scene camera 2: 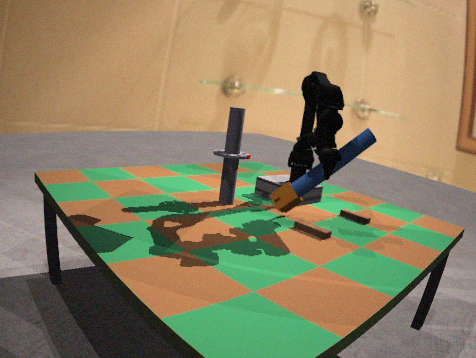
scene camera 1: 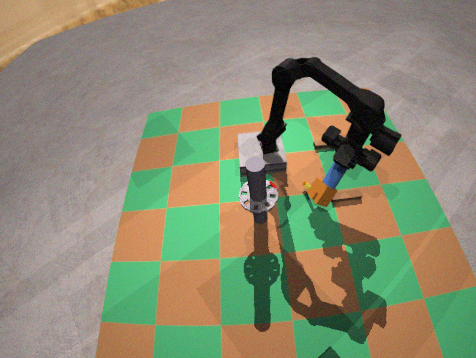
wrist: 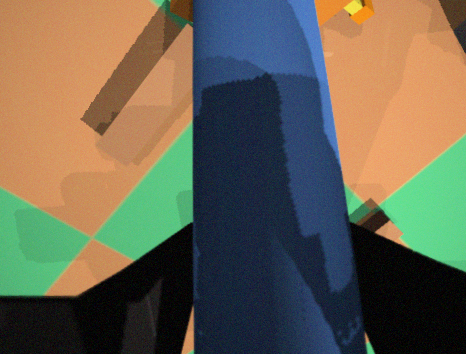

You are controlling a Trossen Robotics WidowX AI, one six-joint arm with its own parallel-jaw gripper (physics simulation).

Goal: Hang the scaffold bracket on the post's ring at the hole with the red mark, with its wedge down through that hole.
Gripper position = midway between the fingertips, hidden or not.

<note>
I see my gripper (scene camera 1: 344,160), a scaffold bracket (scene camera 2: 288,196) and a dark bar (wrist: 169,81).
The scaffold bracket shows as well in scene camera 1 (scene camera 1: 322,192) and in the wrist view (wrist: 273,258). My gripper is seen too in scene camera 2 (scene camera 2: 325,176) and in the wrist view (wrist: 265,230).
</note>
